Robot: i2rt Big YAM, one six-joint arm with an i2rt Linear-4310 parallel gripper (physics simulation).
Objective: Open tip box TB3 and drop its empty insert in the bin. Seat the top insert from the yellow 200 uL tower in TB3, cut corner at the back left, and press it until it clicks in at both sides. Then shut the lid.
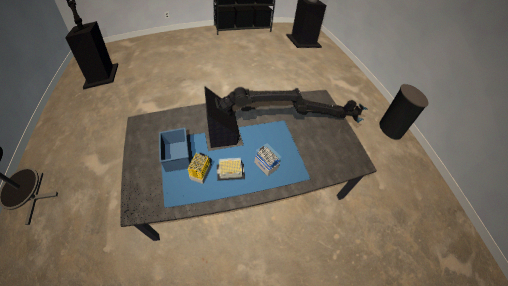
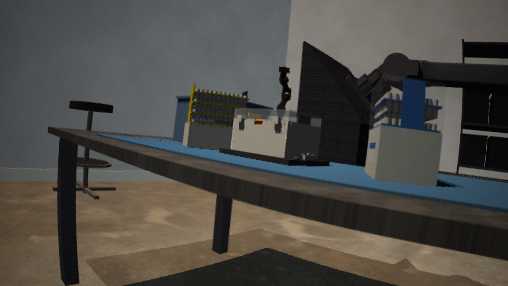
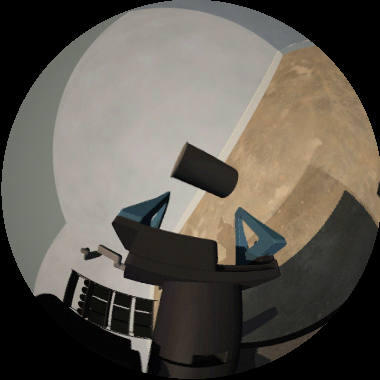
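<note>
Tip box TB3 (image 1: 230,169) (image 2: 260,136), white with a clear lid that looks shut, stands on a dark holder (image 1: 237,178) (image 2: 250,154) in the middle of the blue mat. A yellow grid shows inside it from above. The yellow tower (image 1: 200,165) (image 2: 215,107), several tip layers on a pale base, stands left of it. The blue bin (image 1: 173,163) (image 2: 181,115) stands behind and left of the tower. My gripper (image 1: 363,114) (image 3: 204,202) is open and empty, stretched far out at the right end of the table, away from all of these. The cut corners are too small to tell.
A blue tip tower (image 1: 267,159) (image 2: 405,150) on a pale base stands right of TB3. The dark slanted arm stand (image 1: 221,125) (image 2: 327,105) rises behind TB3. A black cylinder (image 1: 404,111) (image 3: 206,171) stands on the floor beyond the table's right end.
</note>
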